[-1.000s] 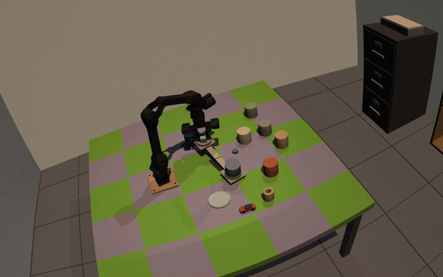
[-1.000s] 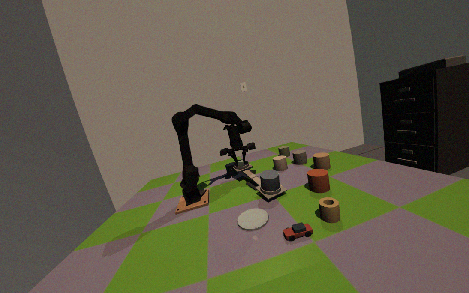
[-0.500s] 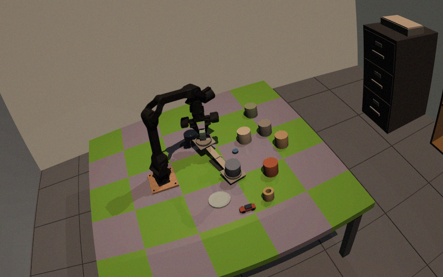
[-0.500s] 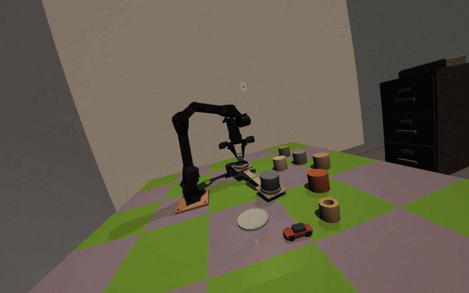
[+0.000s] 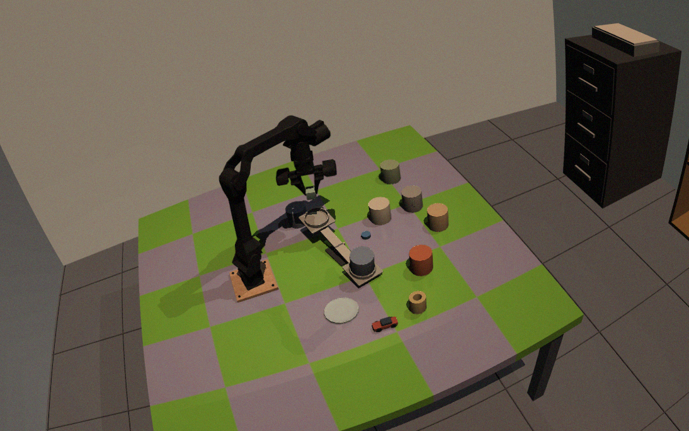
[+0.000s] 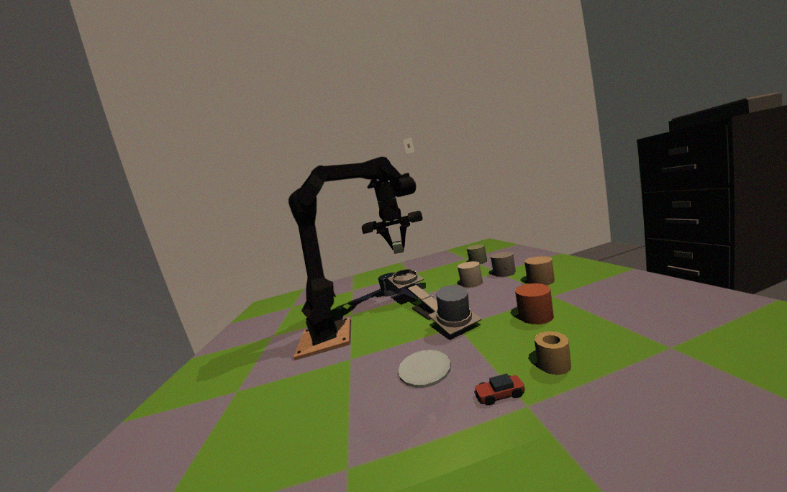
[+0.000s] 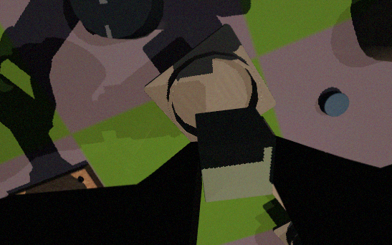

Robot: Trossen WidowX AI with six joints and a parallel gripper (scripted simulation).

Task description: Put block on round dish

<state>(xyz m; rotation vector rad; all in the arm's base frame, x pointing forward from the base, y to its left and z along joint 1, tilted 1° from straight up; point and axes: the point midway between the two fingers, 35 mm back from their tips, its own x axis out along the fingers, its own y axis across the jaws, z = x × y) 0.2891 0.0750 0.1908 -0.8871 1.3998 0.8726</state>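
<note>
The round pale dish lies 340 mm to the right of my gripper tip, 170 mm below it and 110 mm behind it. The rest, counted from my gripper tip: balance 130 mm below, 120 mm to the right, 10 mm ahead; blue disc 170 mm below, 120 mm ahead, 100 mm to the right; pale green block 10 mm above.
</note>
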